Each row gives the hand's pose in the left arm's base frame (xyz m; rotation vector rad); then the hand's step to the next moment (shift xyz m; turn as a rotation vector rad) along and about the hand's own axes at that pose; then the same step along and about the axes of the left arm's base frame.
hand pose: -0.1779 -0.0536 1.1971 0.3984 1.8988 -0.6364
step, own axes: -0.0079 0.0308 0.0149 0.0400 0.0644 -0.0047
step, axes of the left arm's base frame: 0.0309 0.0160 -0.0050 0.0155 0.0540 -0.0512
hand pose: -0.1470 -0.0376 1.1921 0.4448 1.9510 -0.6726
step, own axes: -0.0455 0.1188 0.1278 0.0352 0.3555 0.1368
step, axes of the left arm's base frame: 0.1761 0.0115 -0.0369 0.2807 0.1920 -0.1751
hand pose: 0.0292 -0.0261 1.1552 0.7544 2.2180 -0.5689
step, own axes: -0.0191 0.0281 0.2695 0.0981 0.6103 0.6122
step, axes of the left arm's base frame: 0.1603 -0.1444 -0.1651 0.6434 0.1208 -0.5730
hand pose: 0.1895 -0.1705 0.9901 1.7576 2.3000 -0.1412
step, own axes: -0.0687 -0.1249 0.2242 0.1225 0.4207 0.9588
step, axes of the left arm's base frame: -0.0732 -0.1480 -0.2081 0.5014 0.0153 -0.9272
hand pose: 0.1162 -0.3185 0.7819 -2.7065 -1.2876 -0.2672
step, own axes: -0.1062 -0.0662 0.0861 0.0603 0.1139 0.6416
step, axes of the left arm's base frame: -0.1085 -0.0219 -0.1040 0.1918 0.0989 -0.6178
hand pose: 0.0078 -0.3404 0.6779 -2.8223 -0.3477 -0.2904
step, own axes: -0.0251 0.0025 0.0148 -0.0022 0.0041 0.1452
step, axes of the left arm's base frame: -0.0208 -0.0031 -0.0203 0.0226 0.0393 -0.1380
